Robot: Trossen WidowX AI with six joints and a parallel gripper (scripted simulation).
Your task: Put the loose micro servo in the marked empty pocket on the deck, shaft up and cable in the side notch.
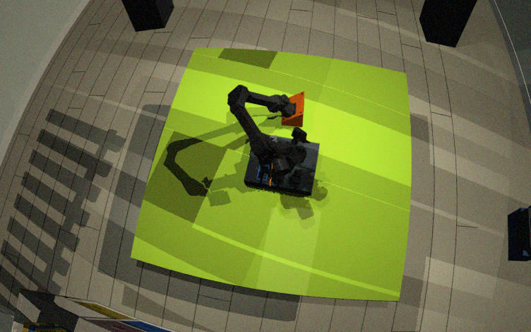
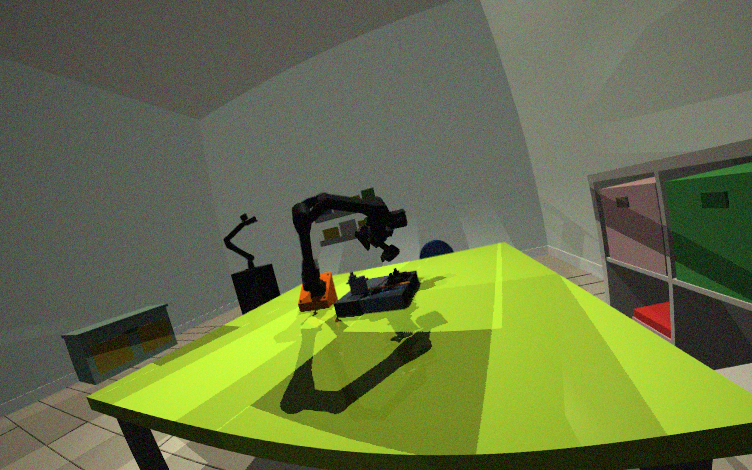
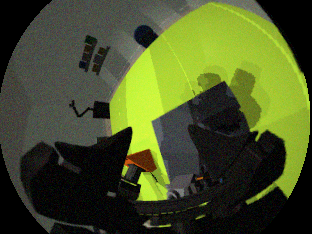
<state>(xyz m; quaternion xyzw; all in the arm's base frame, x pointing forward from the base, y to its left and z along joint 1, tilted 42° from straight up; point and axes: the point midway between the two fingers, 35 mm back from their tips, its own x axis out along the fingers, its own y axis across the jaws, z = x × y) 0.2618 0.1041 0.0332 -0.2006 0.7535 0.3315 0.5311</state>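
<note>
The dark deck is 120 mm below my gripper tip, 90 mm to the right of it and 30 mm behind it.
</note>
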